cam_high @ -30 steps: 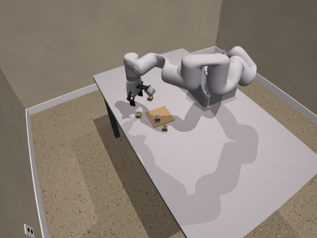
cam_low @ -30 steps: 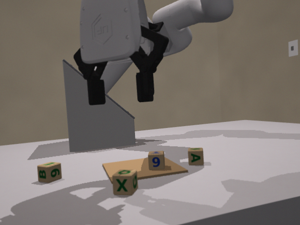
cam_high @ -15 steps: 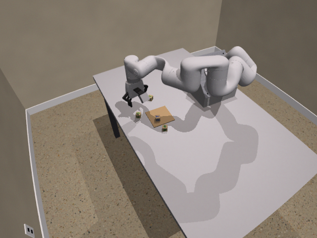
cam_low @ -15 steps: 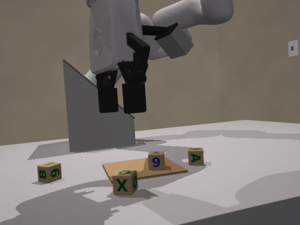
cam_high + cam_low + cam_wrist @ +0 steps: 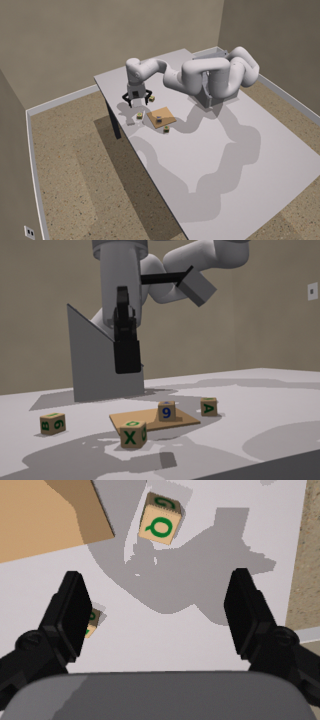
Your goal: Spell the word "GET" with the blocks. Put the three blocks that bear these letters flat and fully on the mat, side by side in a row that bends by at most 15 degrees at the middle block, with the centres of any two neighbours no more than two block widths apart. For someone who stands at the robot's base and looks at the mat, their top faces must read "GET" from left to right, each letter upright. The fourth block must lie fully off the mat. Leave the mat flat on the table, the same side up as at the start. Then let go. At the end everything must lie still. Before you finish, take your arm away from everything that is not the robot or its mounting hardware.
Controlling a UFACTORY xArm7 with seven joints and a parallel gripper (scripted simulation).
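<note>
Right now the wooden block is 100 mm below my hand. From my hand the other things lie so: tan mat 120 mm behind, 110 mm below, 50 mm to the left.
</note>
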